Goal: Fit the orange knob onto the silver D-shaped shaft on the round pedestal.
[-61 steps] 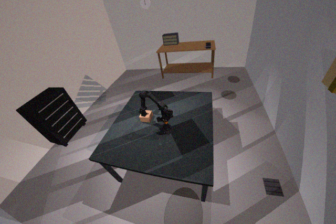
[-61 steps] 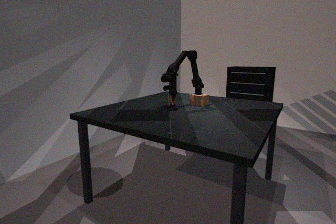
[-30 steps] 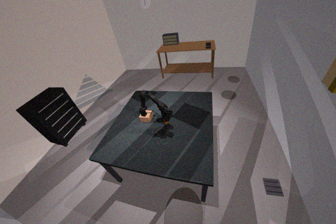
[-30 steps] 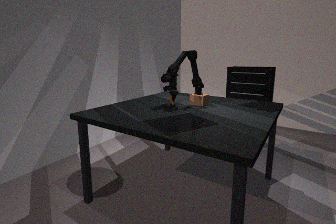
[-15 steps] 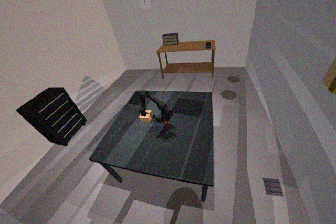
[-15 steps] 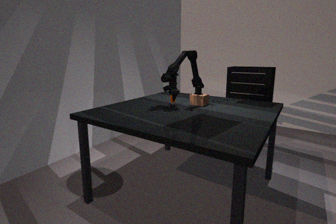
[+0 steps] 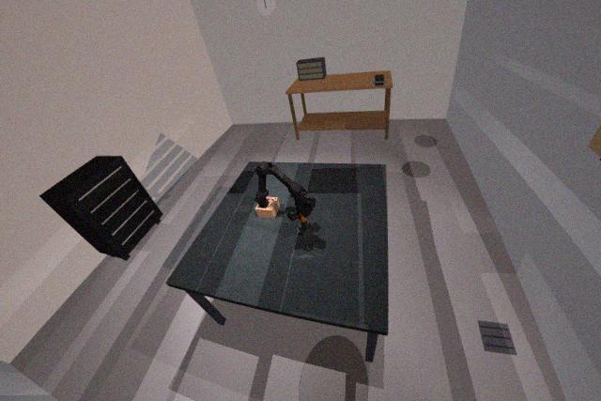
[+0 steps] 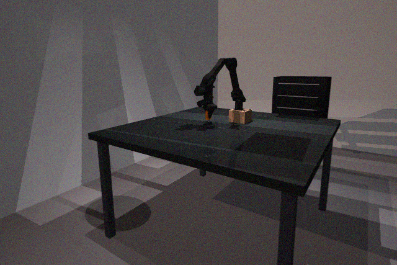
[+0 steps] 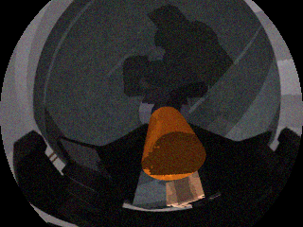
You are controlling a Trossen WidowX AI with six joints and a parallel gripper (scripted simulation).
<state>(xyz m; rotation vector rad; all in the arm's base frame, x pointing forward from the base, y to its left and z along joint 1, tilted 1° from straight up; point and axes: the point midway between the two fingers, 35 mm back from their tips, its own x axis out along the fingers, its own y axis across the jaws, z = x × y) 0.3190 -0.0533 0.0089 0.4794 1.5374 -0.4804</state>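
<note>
Now: the round pedestal 4 cm below my gripper tip. Round my gripper tip: orange knob (3 cm above).
</note>
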